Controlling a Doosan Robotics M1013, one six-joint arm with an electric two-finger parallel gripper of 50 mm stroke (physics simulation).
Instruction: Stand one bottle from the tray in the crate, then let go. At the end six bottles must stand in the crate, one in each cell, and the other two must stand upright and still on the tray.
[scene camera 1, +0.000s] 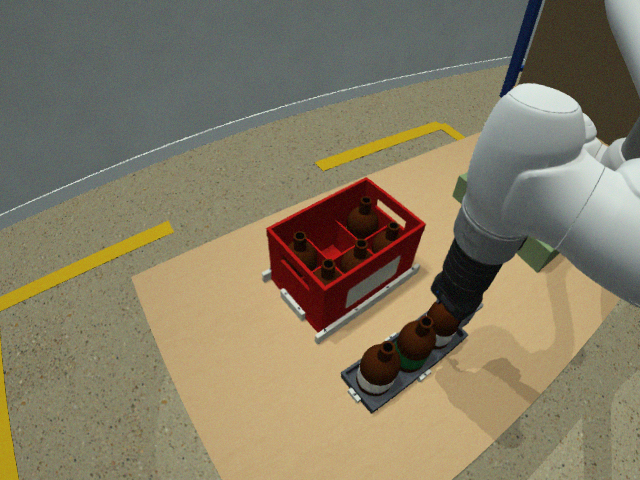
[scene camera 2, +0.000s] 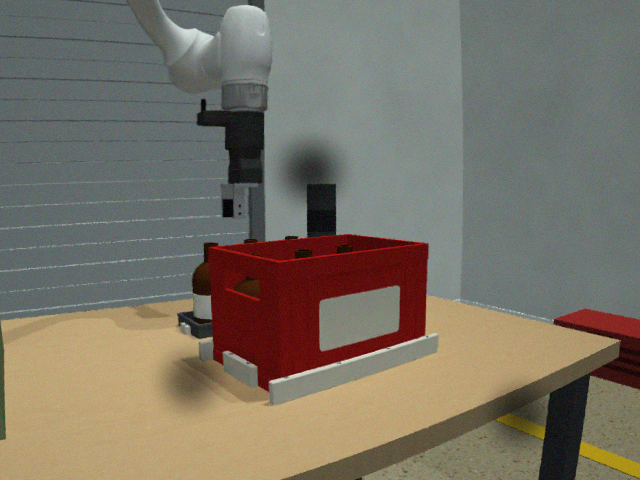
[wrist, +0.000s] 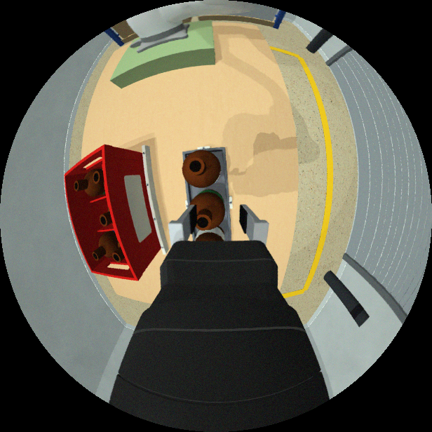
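There is a red crate here, and I see a dark tray as well. My own gripper is visible along with the crate and the tray, and both scene camera 1 and the wrist view show that gripper too.
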